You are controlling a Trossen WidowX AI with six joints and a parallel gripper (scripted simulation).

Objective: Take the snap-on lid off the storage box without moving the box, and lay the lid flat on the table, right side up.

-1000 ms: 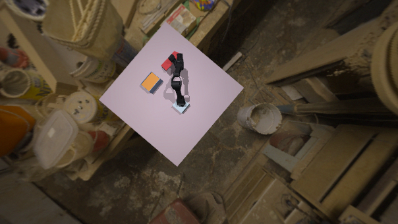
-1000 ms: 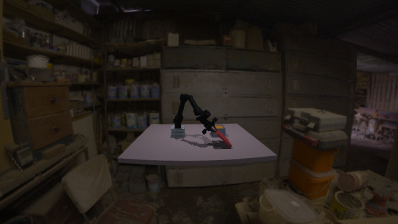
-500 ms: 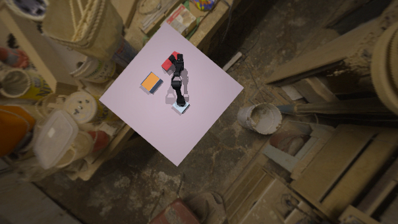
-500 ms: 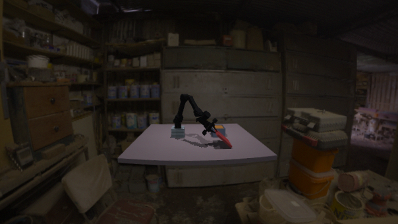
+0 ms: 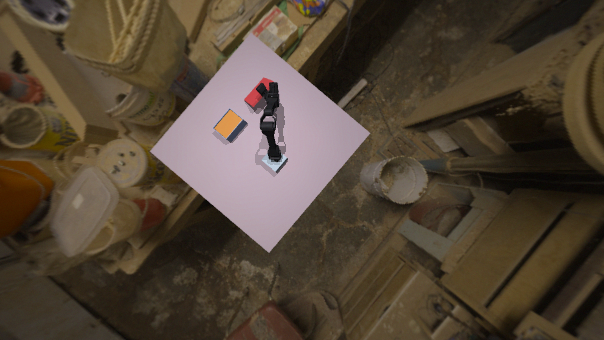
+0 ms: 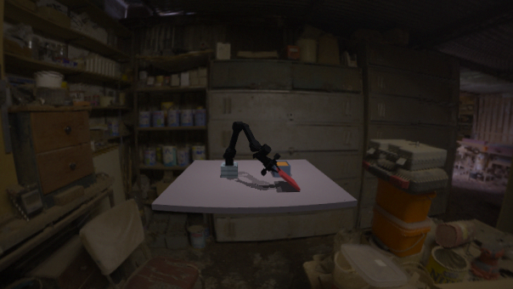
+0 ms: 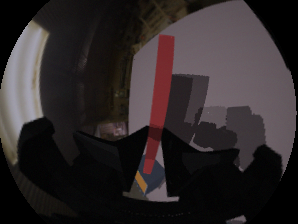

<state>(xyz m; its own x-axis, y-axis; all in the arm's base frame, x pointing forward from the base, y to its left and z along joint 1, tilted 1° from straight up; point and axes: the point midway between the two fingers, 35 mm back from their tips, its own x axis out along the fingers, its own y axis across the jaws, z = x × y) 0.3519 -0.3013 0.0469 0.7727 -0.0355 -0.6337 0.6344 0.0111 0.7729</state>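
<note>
Now: the red lid 7 cm ahead of my gripper tip and 5 cm below it. Also, from my gripper tip: blue storage box 7 cm ahead, 34 cm to the left, 7 cm below.
</note>
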